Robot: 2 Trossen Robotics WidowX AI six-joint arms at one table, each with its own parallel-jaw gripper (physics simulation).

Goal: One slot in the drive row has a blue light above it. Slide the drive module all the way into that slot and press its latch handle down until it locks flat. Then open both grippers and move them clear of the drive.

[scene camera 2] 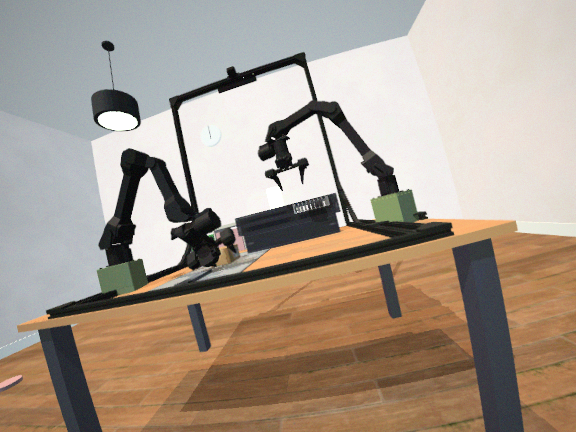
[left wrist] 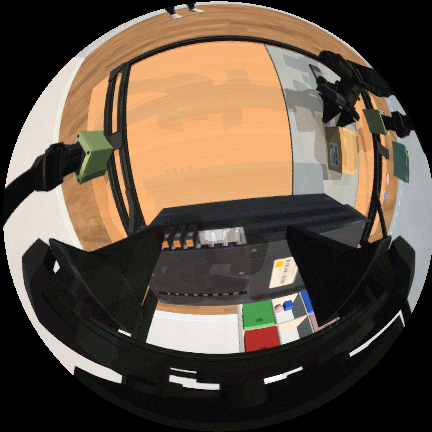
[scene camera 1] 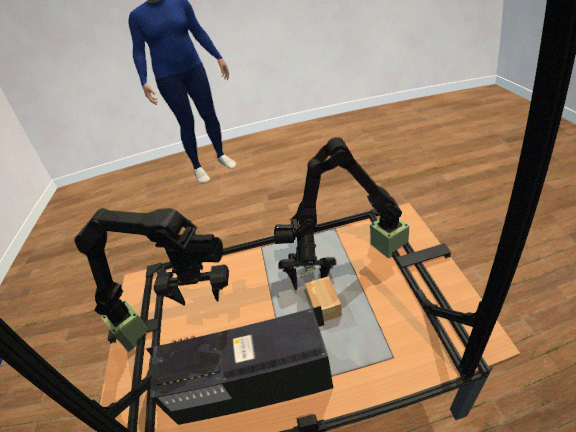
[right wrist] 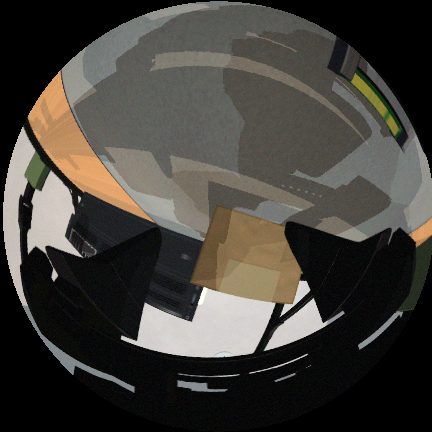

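Pixels of known places: left gripper, between the fingertips: (scene camera 2: 292,187) (left wrist: 226,231) (scene camera 1: 201,302); right gripper, between the fingertips: (scene camera 2: 226,258) (left wrist: 330,125) (scene camera 1: 309,289) (right wrist: 224,231); left arm's base, origin of its link: (scene camera 2: 390,194) (left wrist: 77,157) (scene camera 1: 119,316); right arm's base, origin of its link: (scene camera 2: 120,263) (scene camera 1: 389,224).
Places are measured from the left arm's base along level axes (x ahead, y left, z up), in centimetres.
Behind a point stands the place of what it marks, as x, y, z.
The dark server chassis (scene camera 1: 287,340) @(26.2, -53.3, 6.9) (scene camera 2: 290,227) @(19.3, -38.8, -3.4) (left wrist: 205,270) stands at the front of the table. Its drive row in the left wrist view shows several orange-marked drives (left wrist: 177,243) @(9.7, -31.1, 6.3), bright slots beside them and a tiny blue light (left wrist: 231,245) @(15.0, -35.8, 6.6). The drive module (right wrist: 377,102) lies on the grey mat (scene camera 1: 367,345) @(44.8, -63.7, -10.5) (left wrist: 306,181) @(33.9, -45.2, -10.5); its yellow-green strip shows at upper right in the right wrist view, away from the fingertips. My left gripper (scene camera 1: 201,301) @(18.3, -30.7, 12.9) (scene camera 2: 292,186) @(18.3, -30.7, 12.9) (left wrist: 226,231) @(18.3, -30.7, 12.9) is open and empty above the table behind the chassis. My right gripper (scene camera 1: 309,283) @(50.4, -37.0, -8.5) (left wrist: 330,124) @(50.4, -37.0, -8.5) (right wrist: 224,231) @(50.4, -37.0, -8.5) is open and empty, low over the mat.
A cardboard box (scene camera 1: 326,295) @(49.3, -45.6, -4.5) (scene camera 2: 227,255) @(49.6, -37.1, -7.4) (left wrist: 346,150) @(47.8, -43.2, -4.5) (right wrist: 250,255) @(52.0, -38.7, -7.5) stands on the mat close to the right fingers, near the chassis end. Black frame rails (scene camera 1: 415,402) @(38.3, -83.5, -12.1) run around the table. Coloured bins (left wrist: 259,314) show beyond the chassis. A person (scene camera 1: 167,45) stands behind the table.
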